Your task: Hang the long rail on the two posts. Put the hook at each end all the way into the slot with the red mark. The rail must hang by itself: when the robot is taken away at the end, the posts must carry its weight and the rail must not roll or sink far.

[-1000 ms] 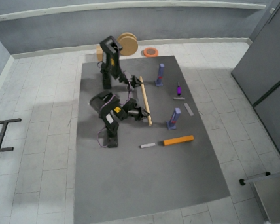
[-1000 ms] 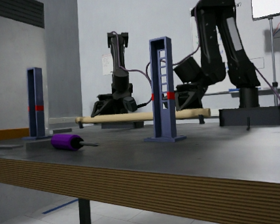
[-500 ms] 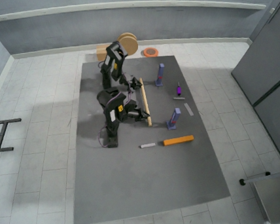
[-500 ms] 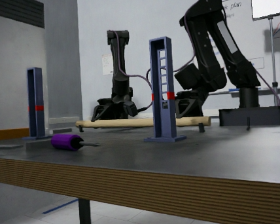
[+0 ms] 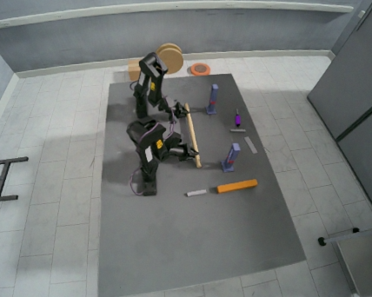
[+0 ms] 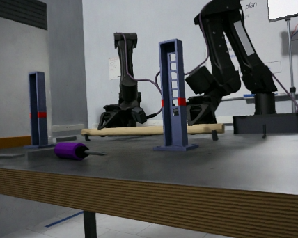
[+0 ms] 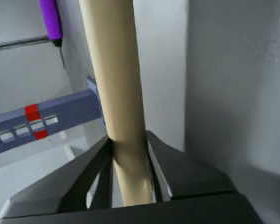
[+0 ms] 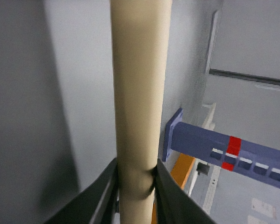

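Now: the long wooden rail 16 cm to the left of my right hand, 1 cm below it and 1 cm ahead of it. Round my right hand: orange block (22 cm to the right, 18 cm ahead, 2 cm below); then grey strip (36 cm ahead, 3 cm below, 2 cm to the left); then black part (47 cm to the left, 10 cm behind, 2 cm below).
Now: left hand 160 mm to the left of the long wooden rail and 20 mm above it. Round my left hand: orange block 540 mm to the right, 170 mm ahead, 20 mm below; grey strip 350 mm ahead, 290 mm to the right, 30 mm below; black part 160 mm to the left, 110 mm behind, 20 mm below.
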